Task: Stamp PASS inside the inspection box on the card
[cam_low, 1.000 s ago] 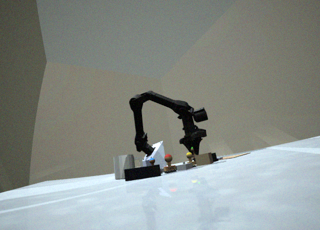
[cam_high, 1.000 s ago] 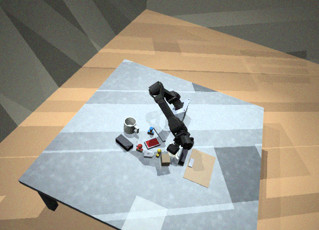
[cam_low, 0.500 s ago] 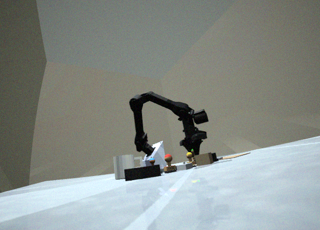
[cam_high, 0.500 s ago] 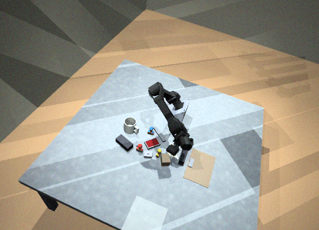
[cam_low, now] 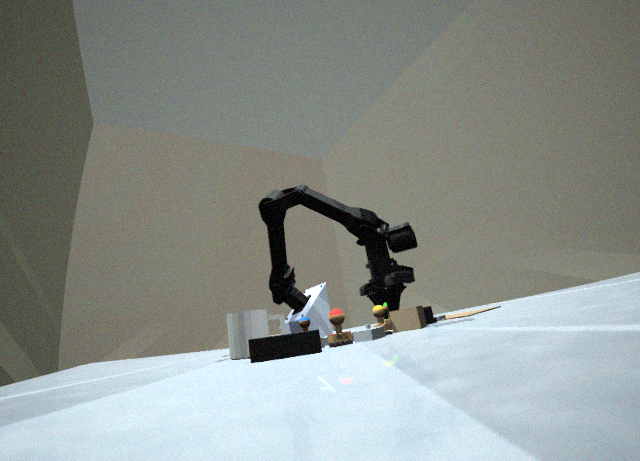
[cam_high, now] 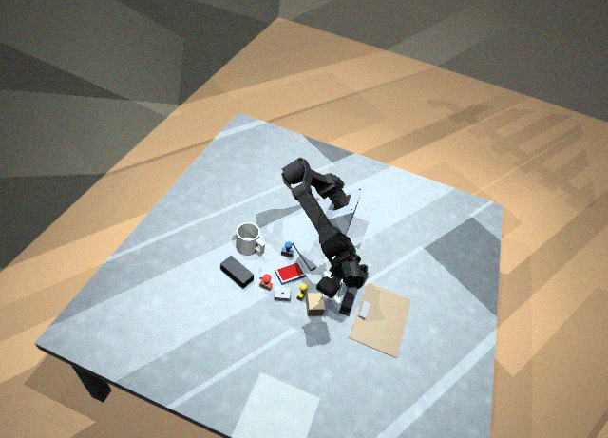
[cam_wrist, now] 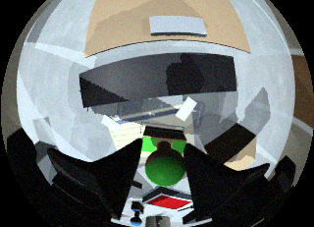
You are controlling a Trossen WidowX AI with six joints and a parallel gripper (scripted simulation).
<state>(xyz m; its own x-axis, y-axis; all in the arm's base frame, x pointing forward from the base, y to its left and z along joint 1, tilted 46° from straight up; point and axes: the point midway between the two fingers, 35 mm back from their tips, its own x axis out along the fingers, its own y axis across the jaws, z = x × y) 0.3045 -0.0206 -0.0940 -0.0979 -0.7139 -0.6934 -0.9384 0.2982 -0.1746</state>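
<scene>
Now: the cream card 3 cm below my gripper tip, 1 cm to the right of it and 1 cm behind it. Round my gripper tip: cardboard box 9 cm ahead, 5 cm to the right; black bar 6 cm to the left, 1 cm below, 1 cm ahead; green-knobbed stamp right at my gripper tip.
</scene>
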